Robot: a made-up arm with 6 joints.
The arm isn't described. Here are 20 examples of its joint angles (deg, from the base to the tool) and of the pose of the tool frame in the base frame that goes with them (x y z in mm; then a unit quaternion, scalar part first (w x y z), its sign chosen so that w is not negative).
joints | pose
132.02 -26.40 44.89 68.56 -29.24 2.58 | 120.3 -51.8 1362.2 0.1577 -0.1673 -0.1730 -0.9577
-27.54 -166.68 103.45 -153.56 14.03 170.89 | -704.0 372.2 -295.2 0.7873 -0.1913 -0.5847 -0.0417
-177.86 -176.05 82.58 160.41 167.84 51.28 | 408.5 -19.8 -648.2 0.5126 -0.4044 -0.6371 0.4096
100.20 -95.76 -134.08 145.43 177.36 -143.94 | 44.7 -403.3 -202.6 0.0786 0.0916 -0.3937 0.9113
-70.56 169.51 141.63 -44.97 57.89 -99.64 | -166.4 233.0 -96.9 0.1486 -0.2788 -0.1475 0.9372
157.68 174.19 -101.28 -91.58 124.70 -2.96 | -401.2 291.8 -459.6 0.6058 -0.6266 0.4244 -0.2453
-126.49 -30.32 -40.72 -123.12 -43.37 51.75 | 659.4 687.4 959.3 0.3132 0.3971 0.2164 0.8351
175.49 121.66 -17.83 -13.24 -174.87 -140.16 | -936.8 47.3 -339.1 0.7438 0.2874 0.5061 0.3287
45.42 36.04 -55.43 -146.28 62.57 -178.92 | 101.9 16.1 1180.8 0.5574 0.3357 -0.5409 0.5330
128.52 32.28 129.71 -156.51 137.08 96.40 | -351.4 479.0 321.9 0.9505 -0.2315 0.0408 0.2031
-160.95 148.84 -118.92 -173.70 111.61 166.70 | -424.9 -152.6 -11.3 0.0560 -0.6127 -0.2317 -0.7535
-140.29 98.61 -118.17 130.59 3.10 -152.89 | -318.5 -303.6 648.4 0.1452 -0.1708 -0.0791 -0.9713
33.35 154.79 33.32 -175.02 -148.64 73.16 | 109.0 108.5 -896.2 0.7597 0.1843 -0.0823 -0.6182
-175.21 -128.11 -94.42 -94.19 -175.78 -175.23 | 300.2 -10.5 -596.5 0.5848 0.2906 0.2234 0.7236
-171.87 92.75 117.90 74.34 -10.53 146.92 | -335.2 -40.7 -544.9 0.1818 0.2533 0.9334 0.1774
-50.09 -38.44 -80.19 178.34 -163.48 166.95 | -478.5 605.8 498.4 0.7934 0.1298 0.3588 -0.4743
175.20 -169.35 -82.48 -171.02 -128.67 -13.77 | -236.8 -24.1 -839.4 0.4558 -0.0825 0.8730 -0.1526
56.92 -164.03 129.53 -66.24 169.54 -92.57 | -204.9 -324.4 -262.2 0.3397 -0.6060 0.7192 0.0103
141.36 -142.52 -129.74 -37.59 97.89 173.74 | -22.8 121.1 -566.3 0.1655 0.2910 0.9001 0.2788
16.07 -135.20 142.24 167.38 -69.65 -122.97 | -243.2 -82.6 171.4 0.6822 0.2692 0.5577 0.3888
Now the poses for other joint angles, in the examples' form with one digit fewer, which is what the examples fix.
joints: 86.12 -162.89 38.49 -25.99 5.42 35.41
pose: -69 -785 -947 0.325 0.544 -0.671 0.385
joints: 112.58 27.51 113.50 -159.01 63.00 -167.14
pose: -282 760 320 0.384 -0.358 0.535 0.662
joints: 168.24 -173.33 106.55 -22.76 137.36 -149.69
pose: 405 -62 -332 0.783 -0.383 -0.459 0.170
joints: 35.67 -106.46 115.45 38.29 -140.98 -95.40
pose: -527 -432 304 0.376 0.917 -0.069 -0.118
